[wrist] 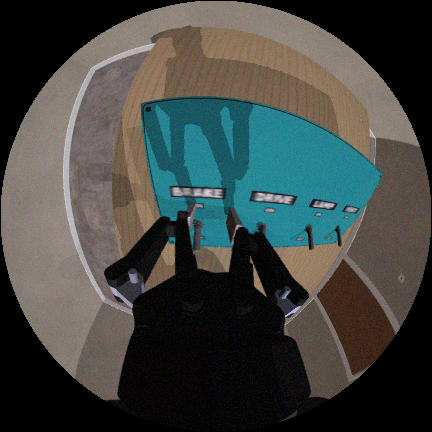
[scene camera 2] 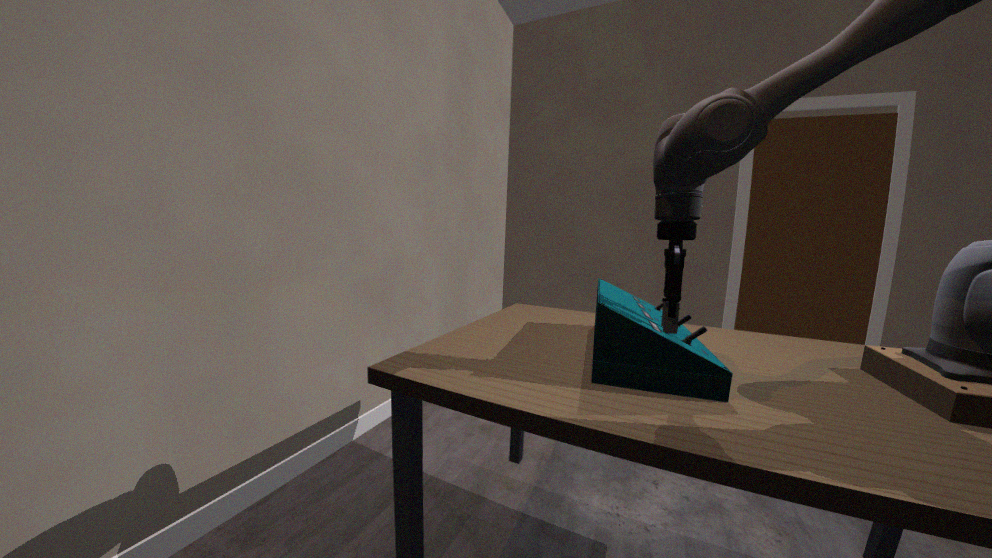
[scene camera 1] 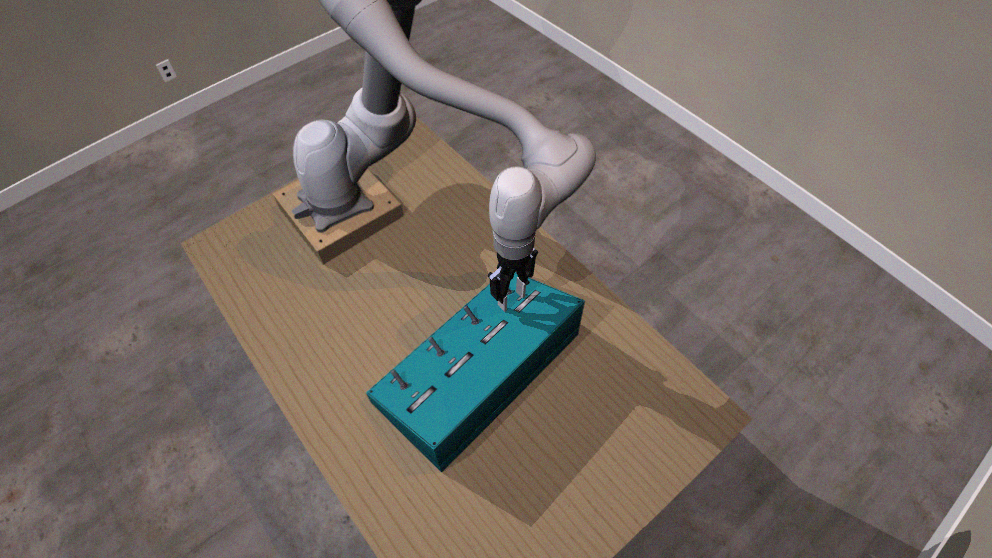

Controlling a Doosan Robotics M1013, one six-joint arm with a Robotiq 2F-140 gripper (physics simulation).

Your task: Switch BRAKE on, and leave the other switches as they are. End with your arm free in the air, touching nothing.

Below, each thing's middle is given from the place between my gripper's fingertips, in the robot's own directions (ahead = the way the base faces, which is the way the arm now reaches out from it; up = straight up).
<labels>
Right now the teal switch panel (scene camera 1: 449, 398) is 70 mm ahead of my hand, 140 mm to the right of it and 30 mm below it.
</labels>
